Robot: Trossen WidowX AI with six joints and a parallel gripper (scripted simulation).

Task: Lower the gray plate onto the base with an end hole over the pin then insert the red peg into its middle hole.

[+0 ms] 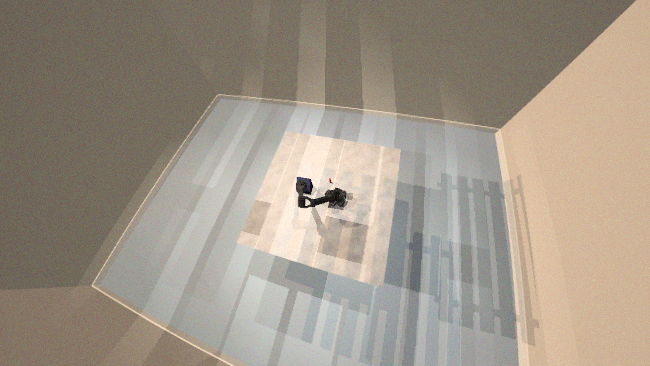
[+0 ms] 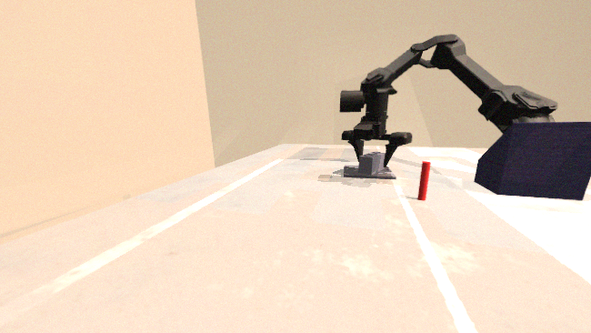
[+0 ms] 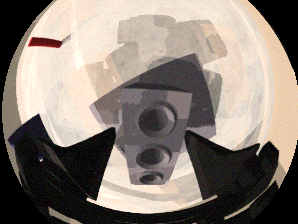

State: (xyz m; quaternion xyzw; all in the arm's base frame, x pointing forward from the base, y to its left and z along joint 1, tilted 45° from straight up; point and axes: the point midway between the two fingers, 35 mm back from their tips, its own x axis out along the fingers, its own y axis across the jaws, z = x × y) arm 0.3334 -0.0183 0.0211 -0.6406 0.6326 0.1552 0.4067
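Now: the gray plate 2 cm above my gripper tip. The rest, counted from my gripper tip: square base: 2 cm below, 1 cm to the left, 1 cm ahead; red peg: 17 cm to the left, 11 cm behind, 2 cm above.
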